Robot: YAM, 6 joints.
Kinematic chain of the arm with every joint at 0, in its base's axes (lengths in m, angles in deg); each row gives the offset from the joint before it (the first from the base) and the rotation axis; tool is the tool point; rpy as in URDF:
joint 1: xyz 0 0 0.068 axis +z
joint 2: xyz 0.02 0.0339 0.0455 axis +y
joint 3: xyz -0.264 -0.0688 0 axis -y
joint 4: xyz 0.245 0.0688 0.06 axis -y
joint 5: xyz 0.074 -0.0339 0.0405 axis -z
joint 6: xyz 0.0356 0 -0.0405 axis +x
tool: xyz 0 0 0 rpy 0 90 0
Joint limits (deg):
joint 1: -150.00..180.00
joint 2: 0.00..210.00
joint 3: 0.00..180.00
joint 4: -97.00..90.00
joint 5: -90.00..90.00
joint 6: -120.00..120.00
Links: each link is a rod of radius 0.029 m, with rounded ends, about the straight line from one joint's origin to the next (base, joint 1, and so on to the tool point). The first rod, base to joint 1, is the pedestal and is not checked.
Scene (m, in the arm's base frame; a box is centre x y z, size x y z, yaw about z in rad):
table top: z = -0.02
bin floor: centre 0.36 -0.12 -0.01 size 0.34 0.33 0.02 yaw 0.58
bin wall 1: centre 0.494 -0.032 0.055 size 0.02 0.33 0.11 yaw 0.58
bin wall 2: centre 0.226 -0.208 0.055 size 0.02 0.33 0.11 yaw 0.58
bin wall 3: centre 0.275 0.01 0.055 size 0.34 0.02 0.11 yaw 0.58
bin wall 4: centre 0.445 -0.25 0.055 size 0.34 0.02 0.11 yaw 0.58
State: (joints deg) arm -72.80 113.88 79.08 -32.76 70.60 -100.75
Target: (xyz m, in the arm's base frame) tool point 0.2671 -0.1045 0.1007
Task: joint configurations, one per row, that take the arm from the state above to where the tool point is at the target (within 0.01 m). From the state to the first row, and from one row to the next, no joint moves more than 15 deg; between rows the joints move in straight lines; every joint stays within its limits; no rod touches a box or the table.
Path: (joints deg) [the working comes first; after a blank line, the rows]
Joints at the target: -14.78 111.09 54.12 -42.19 67.62 -100.75
Straight joint move there: touches bin wall 2.

1: -60.70 102.38 84.38 -28.17 77.07 -92.78
2: -48.61 90.88 89.68 -23.58 83.53 -84.81
3: -36.51 79.38 94.97 -18.99 90.00 -76.83
4: -29.27 89.95 81.36 -26.73 82.54 -84.81
5: -22.02 100.52 67.74 -34.46 75.08 -92.78
6: -14.78 111.09 54.12 -42.19 67.62 -100.75

